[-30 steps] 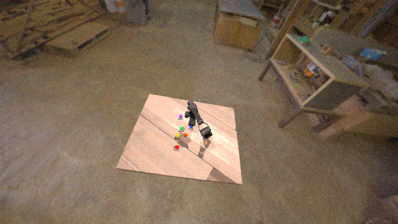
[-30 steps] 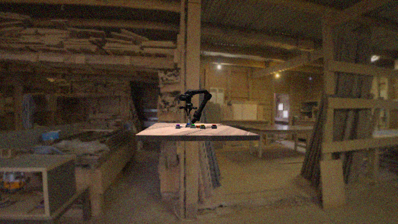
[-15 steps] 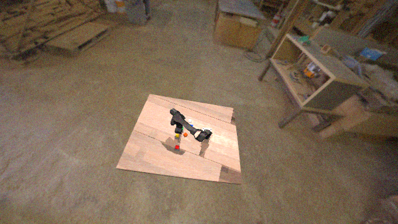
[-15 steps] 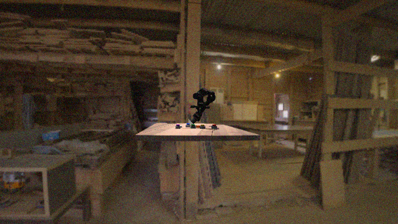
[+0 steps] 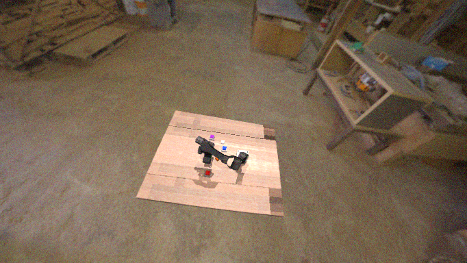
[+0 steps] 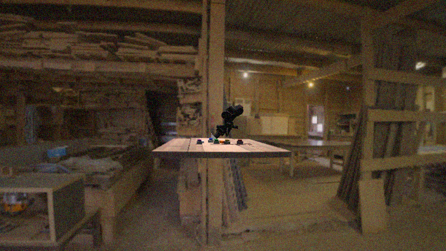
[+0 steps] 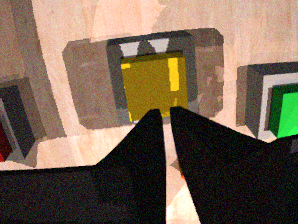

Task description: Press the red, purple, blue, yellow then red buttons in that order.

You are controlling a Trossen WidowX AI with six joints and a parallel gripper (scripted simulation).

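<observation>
Now: gripper tip 3 cm above the yellow button. Also, from my gripper tip: red button 1 cm behind, 12 cm to the left, 3 cm below; green button 3 cm behind, 9 cm to the right, 3 cm below; small orange piece 8 cm behind, 3 cm to the right, 6 cm below.
</observation>
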